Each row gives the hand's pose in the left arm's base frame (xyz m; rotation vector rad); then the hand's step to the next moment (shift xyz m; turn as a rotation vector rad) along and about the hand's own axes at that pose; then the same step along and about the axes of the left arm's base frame.
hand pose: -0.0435 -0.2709 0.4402 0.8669 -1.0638 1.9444
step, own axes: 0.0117 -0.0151 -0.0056 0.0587 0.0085 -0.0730
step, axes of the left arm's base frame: 0.0058 0.0140 0.0129 -0.0512 0.0777 0.0138
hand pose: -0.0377 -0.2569 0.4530 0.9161 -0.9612 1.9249
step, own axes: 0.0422 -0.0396 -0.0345 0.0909 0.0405 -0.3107
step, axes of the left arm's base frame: 0.0073 0.0591 0.0314 -0.1524 0.2782 -0.0762
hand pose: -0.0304 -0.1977 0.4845 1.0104 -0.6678 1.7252
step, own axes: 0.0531 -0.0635 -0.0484 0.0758 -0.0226 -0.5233
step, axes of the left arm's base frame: 0.0350 0.0869 0.0204 -0.1593 0.4647 -0.1970
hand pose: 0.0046 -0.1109 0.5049 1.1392 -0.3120 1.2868
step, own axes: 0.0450 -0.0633 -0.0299 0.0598 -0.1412 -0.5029
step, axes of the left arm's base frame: 0.0576 0.0590 -0.0114 -0.0543 0.4553 -0.2573
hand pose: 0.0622 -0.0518 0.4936 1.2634 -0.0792 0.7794
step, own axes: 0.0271 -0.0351 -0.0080 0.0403 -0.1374 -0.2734
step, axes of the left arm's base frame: 0.0372 0.0170 -0.0190 0.0105 0.2460 -0.1861
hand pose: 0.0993 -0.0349 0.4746 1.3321 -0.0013 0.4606
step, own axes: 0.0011 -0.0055 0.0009 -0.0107 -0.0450 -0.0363
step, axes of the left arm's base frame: 0.0030 -0.0014 -0.0046 -0.0046 0.0232 -0.0538
